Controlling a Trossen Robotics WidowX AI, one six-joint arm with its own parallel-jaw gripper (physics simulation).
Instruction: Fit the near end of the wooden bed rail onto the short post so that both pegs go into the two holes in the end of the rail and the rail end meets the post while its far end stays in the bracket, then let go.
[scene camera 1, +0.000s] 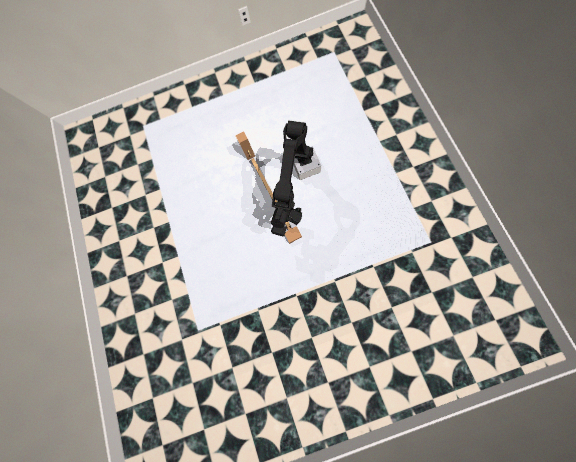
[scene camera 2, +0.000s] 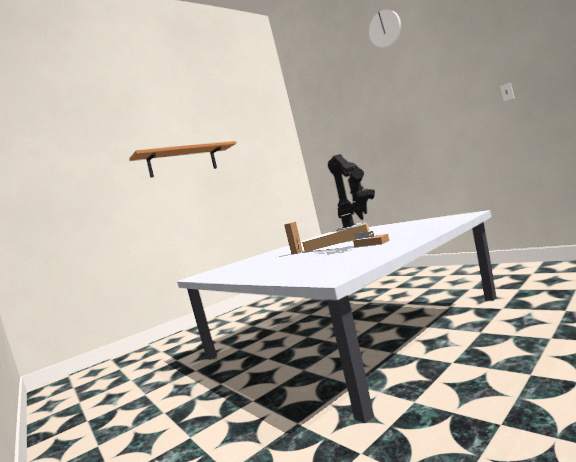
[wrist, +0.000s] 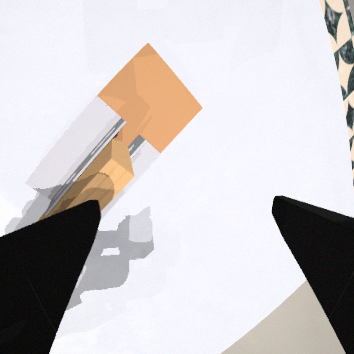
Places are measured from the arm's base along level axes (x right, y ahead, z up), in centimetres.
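Pixels of known places: gripper, fingertip midpoint: (scene camera 2: 364, 217) (wrist: 187, 206); arm's base at its link origin: (scene camera 1: 304, 159) (scene camera 2: 349, 226).
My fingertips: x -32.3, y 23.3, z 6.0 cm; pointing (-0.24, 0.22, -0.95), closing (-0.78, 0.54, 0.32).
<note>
For each thing: its top centre in the pictures, then the offset to it from my fingertips. "*": a spot on its surface instead. Level surfaces: height alone.
- upright short post at a spot on its surface: (scene camera 2: 292, 235) (scene camera 1: 242, 149) * dy +6.7, dx +48.8, dz -3.1 cm
- low wooden block at its top centre: (wrist: 116, 141) (scene camera 2: 370, 237) (scene camera 1: 288, 226) dy -2.6, dx +1.1, dz -10.4 cm
- grey bracket at a spot on its surface: (wrist: 86, 167) (scene camera 2: 365, 232) * dy -3.1, dx +4.1, dz -7.7 cm
- white table at its surface level: dz -14.0 cm
The wooden bed rail (scene camera 1: 263, 180) (scene camera 2: 330, 240) (wrist: 121, 172) runs from the upright short post (scene camera 1: 246, 149) (scene camera 2: 292, 235) to a low wooden block (scene camera 1: 293, 235) (scene camera 2: 372, 241) (wrist: 170, 105). The rail's post end stands close to the post, with a narrow gap; small details show on the post's side there, too small to read as pegs. The holes are hidden. The other end sits between the plates of the grey bracket (scene camera 2: 364, 234) (wrist: 86, 167) at the block. My gripper (scene camera 1: 288, 223) (scene camera 2: 361, 214) (wrist: 187, 206) is open and empty, above the bracket end, with the rail toward its left finger.
The white table (scene camera 1: 225, 285) (scene camera 2: 280, 272) carries all the parts. The arm's grey base (scene camera 1: 307, 169) stands beside the rail, and the black arm (scene camera 1: 286, 172) reaches over the rail's bracket end. A wall shelf (scene camera 2: 185, 150) hangs far off to the left.
</note>
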